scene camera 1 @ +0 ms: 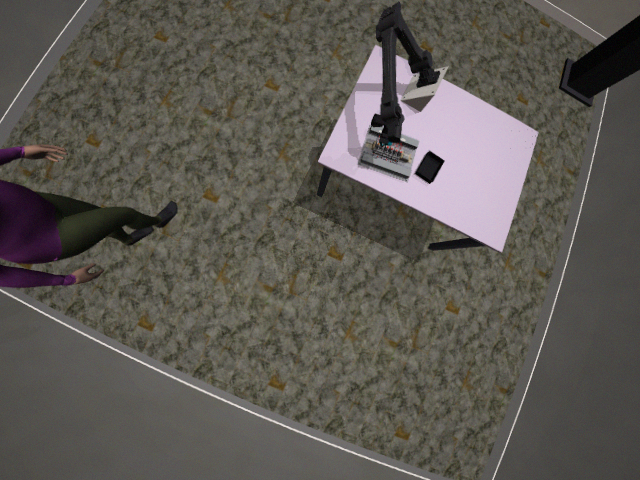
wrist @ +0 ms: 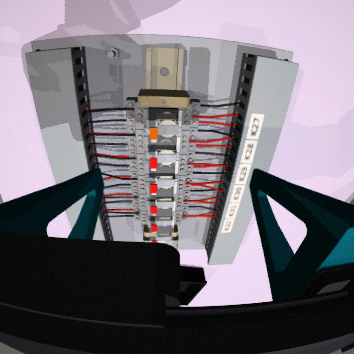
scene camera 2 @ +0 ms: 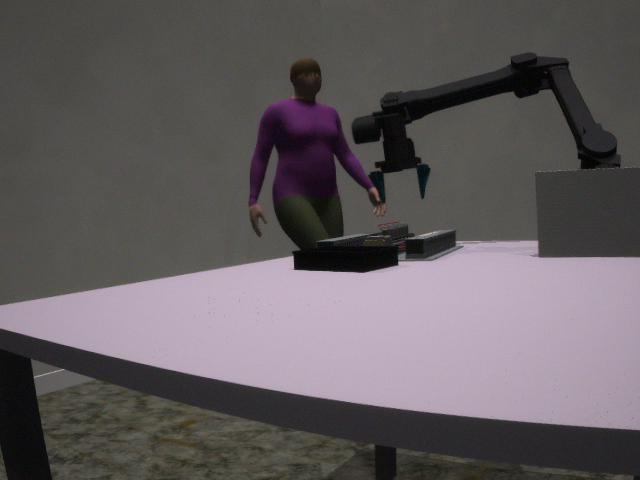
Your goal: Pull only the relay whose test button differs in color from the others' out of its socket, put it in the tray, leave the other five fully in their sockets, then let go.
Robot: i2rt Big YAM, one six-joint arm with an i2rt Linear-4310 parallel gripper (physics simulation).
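Frame: origin at the arm's base, x ahead, y right, z down, level; centimetres.
Seen in the pictures: gripper, between the fingertips: (scene camera 1: 383, 137) (wrist: 176, 176) (scene camera 2: 403, 201); arm's base, origin of its link: (scene camera 1: 428, 80) (scene camera 2: 605, 202).
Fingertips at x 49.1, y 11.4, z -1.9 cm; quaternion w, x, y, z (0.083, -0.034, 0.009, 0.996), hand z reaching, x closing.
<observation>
Offsets run from my fingertips to a thing's top centre. "pt": to the spot under its first point.
The relay with the orange test button @(dy +0.6, dx +0.8, dz +4.9 cm) (wrist: 153, 134) sits in the row at the K27 end of the grey panel @(dy -7.9, dx -0.1, dz +10.8 cm) (wrist: 132, 65) (scene camera 1: 386, 169). The relays behind it toward the gripper have red test buttons @(dy -2.2, dx +1.3, dz +4.9 cm) (wrist: 153, 164); the nearest ones are partly hidden by the gripper body. All seem seated in the row. My gripper (wrist: 176, 176) (scene camera 2: 403, 199) is open and empty, pointing down and hanging above the panel, its fingers wide to either side of the row in the wrist view. The black tray @(pt dy -39.2, dx -3.1, dz +10.0 cm) (scene camera 1: 437, 170) (scene camera 2: 330, 260) stands beside the panel; no relay shows in it.
Wire ducts @(dy -9.0, dx +9.5, dz +7.6 cm) (wrist: 55, 100) @(pt dy +4.4, dx -8.6, dz +7.6 cm) (wrist: 270, 100) run along both sides of the relay row, with red and black wires between. A tan end bracket @(dy +2.4, dx +1.0, dz +7.8 cm) (wrist: 163, 98) stands beyond the orange-button relay. The arm's pale base block (scene camera 2: 586, 214) stands on the table. A person (scene camera 2: 307, 149) stands beyond the table.
</observation>
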